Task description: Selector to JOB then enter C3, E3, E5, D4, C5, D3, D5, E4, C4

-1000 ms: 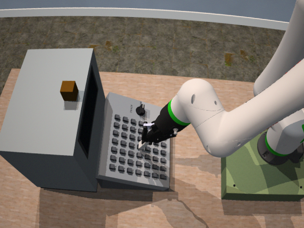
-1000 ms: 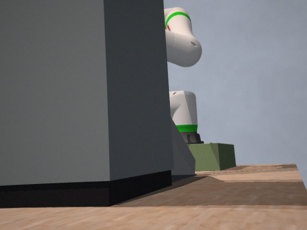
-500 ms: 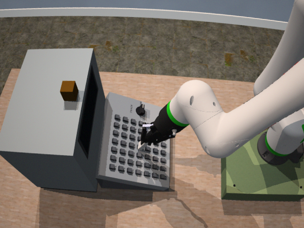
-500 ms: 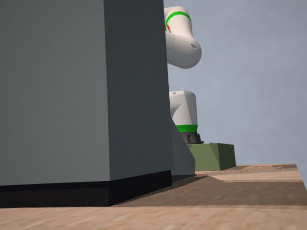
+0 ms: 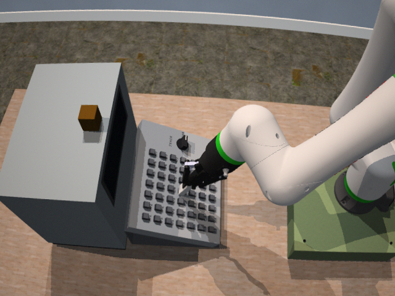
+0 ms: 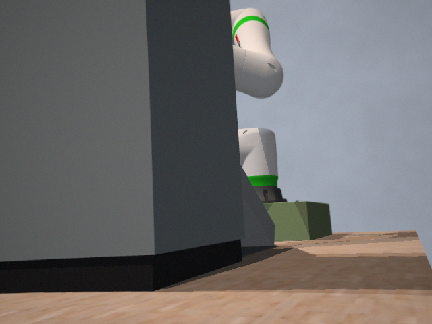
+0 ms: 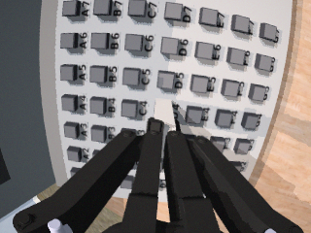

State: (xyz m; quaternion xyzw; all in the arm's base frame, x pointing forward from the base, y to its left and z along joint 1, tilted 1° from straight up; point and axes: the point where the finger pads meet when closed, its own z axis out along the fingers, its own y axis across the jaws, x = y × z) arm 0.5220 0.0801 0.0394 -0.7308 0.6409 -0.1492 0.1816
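Right now my hand is 40 mm short of the C3 key, 40 mm to the right of it and 10 mm above it. From my hand the other things lie so: black selector knob (40 mm ahead, 160 mm to the right, 20 mm below); then grey keypad (40 mm ahead, 40 mm to the right, 60 mm below).
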